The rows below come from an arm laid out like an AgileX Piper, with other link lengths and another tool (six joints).
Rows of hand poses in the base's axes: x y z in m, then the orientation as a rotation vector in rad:
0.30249 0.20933 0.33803 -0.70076 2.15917 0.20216
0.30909 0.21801 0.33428 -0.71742 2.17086 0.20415
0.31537 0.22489 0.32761 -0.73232 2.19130 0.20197
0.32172 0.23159 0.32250 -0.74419 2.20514 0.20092
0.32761 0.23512 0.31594 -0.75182 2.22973 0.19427
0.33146 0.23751 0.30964 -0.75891 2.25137 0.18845
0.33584 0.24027 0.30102 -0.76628 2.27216 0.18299
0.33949 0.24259 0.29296 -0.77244 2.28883 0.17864
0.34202 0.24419 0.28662 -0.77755 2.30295 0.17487
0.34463 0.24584 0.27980 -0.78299 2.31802 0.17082
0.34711 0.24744 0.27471 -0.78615 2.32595 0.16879
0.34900 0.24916 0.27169 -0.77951 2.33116 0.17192
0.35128 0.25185 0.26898 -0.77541 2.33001 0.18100
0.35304 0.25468 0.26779 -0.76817 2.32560 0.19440
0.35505 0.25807 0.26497 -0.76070 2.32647 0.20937
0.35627 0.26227 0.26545 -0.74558 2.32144 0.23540
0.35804 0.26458 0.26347 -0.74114 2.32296 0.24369
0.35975 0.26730 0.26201 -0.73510 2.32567 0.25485
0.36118 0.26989 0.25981 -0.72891 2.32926 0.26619
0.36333 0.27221 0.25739 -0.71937 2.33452 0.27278
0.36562 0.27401 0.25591 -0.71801 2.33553 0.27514
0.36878 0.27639 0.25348 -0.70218 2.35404 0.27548
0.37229 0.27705 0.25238 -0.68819 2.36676 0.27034
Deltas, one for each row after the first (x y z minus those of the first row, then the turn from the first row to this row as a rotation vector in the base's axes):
0.00660 0.00868 -0.00375 -0.00829 0.01364 0.01043
0.01288 0.01556 -0.01042 -0.02089 0.03408 0.01670
0.01923 0.02226 -0.01553 -0.02981 0.04830 0.02231
0.02512 0.02579 -0.02209 -0.04347 0.07044 0.02130
0.02897 0.02818 -0.02839 -0.05557 0.09001 0.02071
0.03335 0.03094 -0.03701 -0.06728 0.10895 0.02060
0.03700 0.03326 -0.04507 -0.07672 0.12420 0.02070
0.03953 0.03486 -0.05141 -0.08471 0.13710 0.02069
0.04214 0.03651 -0.05823 -0.09323 0.15087 0.02068
0.04462 0.03811 -0.06332 -0.09775 0.15819 0.02091
0.04651 0.03983 -0.06634 -0.09448 0.16290 0.01659
0.04879 0.04252 -0.06905 -0.08675 0.16361 0.01694
0.05055 0.04535 -0.07024 -0.07420 0.16201 0.01707
0.05256 0.04874 -0.07306 -0.06191 0.16579 0.01674
0.05378 0.05294 -0.07258 -0.03805 0.16616 0.01576
0.05555 0.05525 -0.07456 -0.03142 0.16929 0.01521
0.05726 0.05797 -0.07602 -0.02267 0.17414 0.01434
0.05869 0.06056 -0.07822 -0.01400 0.17989 0.01328
0.06084 0.06288 -0.08064 -0.00754 0.18545 0.00814
0.06313 0.06468 -0.08212 -0.00579 0.18689 0.00784
0.06629 0.06706 -0.08455 -0.00452 0.20226 -0.00563
0.06980 0.06772 -0.08565 -0.00590 0.21098 -0.01869

